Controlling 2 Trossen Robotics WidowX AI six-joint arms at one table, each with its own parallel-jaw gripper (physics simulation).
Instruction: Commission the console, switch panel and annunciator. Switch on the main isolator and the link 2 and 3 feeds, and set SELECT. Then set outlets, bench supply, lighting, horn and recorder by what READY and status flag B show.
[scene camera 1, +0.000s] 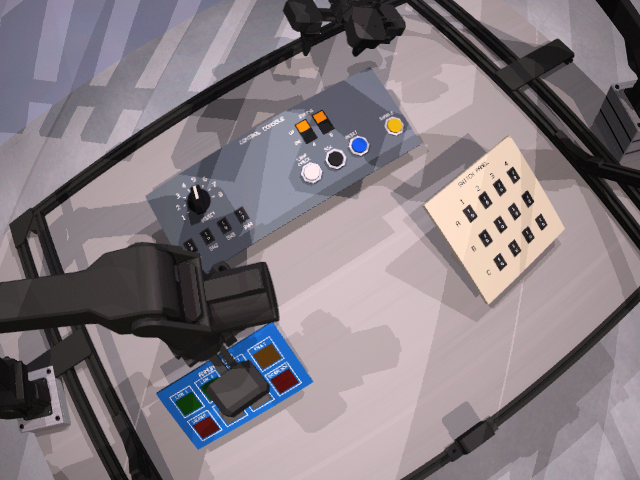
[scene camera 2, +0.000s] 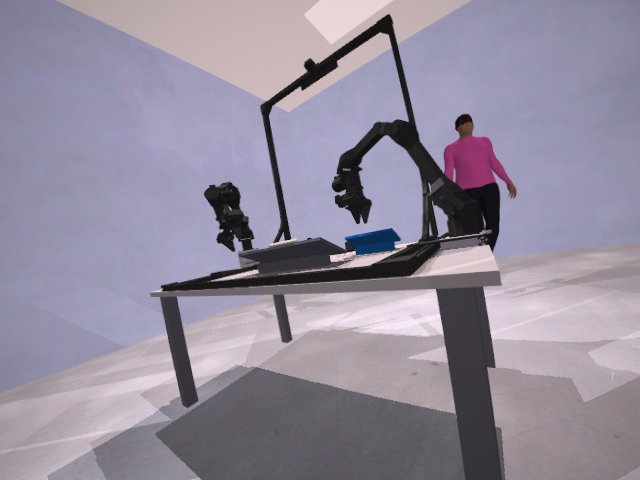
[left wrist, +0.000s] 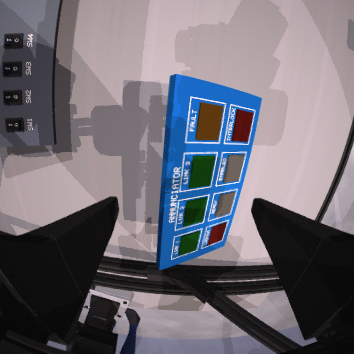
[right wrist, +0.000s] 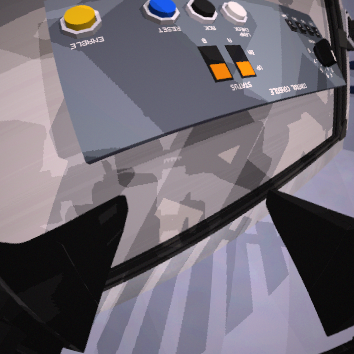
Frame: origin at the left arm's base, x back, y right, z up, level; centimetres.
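Seen in the pictures: left gripper, between the fingertips: (scene camera 1: 220, 355) (scene camera 2: 362, 223) (left wrist: 185, 204); right gripper, between the fingertips: (scene camera 1: 329, 54) (scene camera 2: 236, 245) (right wrist: 197, 199); left arm's base, origin of its link: (scene camera 1: 35, 399) (scene camera 2: 465, 234) (left wrist: 104, 304) (right wrist: 350, 29); right arm's base, origin of its link: (scene camera 2: 248, 250).
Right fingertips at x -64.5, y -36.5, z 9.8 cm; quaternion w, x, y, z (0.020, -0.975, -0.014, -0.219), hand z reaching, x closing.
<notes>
Offsets run from my right fingertips to a thing's top centre. "*": to the spot under its first point.
The grey console @(dy +13.1, dx +12.7, dz -2.5 cm) (scene camera 1: 268, 175) (right wrist: 130, 90) has a SELECT knob @(dy +15.6, dx +25.9, dz -2.5 cm) (scene camera 1: 198, 201), its white mark toward 5. Status flag A @(* dy +9.2, dx +7.7, dz -4.4 cm) (scene camera 1: 303, 126) (right wrist: 245, 68) and status flag B @(* dy +8.5, dx +4.8, dz -4.4 cm) (scene camera 1: 320, 117) (right wrist: 220, 71) show orange at the UP end. The blue annunciator @(* dy +39.5, dx +19.6, dz -5.8 cm) (scene camera 1: 286, 341) (left wrist: 215, 90) has dull-looking lamps, including a grey READY lamp (left wrist: 224, 205). The cream switch panel (scene camera 1: 454, 227) stands at the right in scene camera 1; its rocker positions are too small to tell. My left gripper (left wrist: 185, 204) (scene camera 2: 361, 222) is open above the annunciator. My right gripper (right wrist: 197, 199) is open beyond the console's far edge.
Console switches SW1 to SW4 @(dy +19.6, dx +23.4, dz -6.4 cm) (left wrist: 12, 69) sit near its lower left edge in scene camera 1; the left arm (scene camera 1: 103, 294) passes close by. The yellow ENABLE button @(dy +12.6, dx -5.8, dz -5.9 cm) (scene camera 1: 394, 125) and blue RESET button @(dy +14.2, dx +0.6, dz -5.9 cm) (scene camera 1: 358, 145) stand up from the console. A black frame (scene camera 1: 155, 155) borders the table.
</notes>
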